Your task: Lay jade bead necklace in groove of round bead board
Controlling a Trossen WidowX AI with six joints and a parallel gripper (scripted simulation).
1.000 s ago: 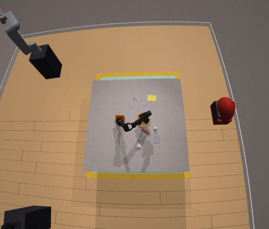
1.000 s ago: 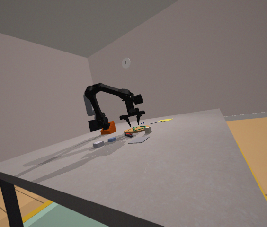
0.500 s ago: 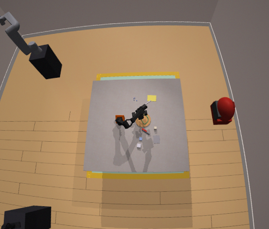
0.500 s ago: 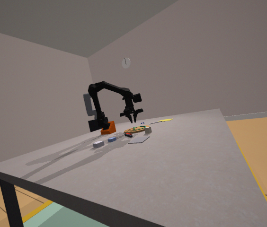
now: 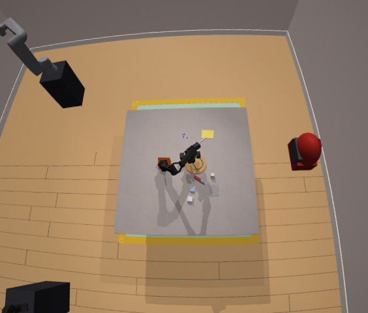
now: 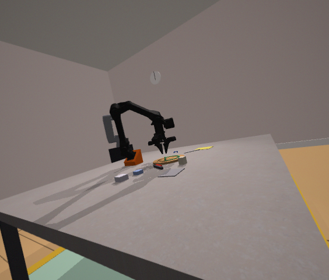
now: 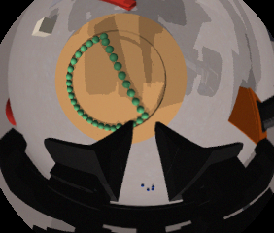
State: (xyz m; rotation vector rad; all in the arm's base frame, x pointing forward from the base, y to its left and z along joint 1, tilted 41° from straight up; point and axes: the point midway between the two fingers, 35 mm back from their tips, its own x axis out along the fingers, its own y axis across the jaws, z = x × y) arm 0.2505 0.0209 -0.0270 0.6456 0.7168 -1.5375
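The round wooden bead board lies 5 cm ahead of my gripper tip, 4 cm to the right of it and 3 cm below it. From my gripper tip the other things lie so: beige cube 19 cm ahead, 17 cm to the right, 2 cm below; then red-handled tool 20 cm to the right, 6 cm ahead, 3 cm below; then blue block 29 cm to the right, 3 cm below.
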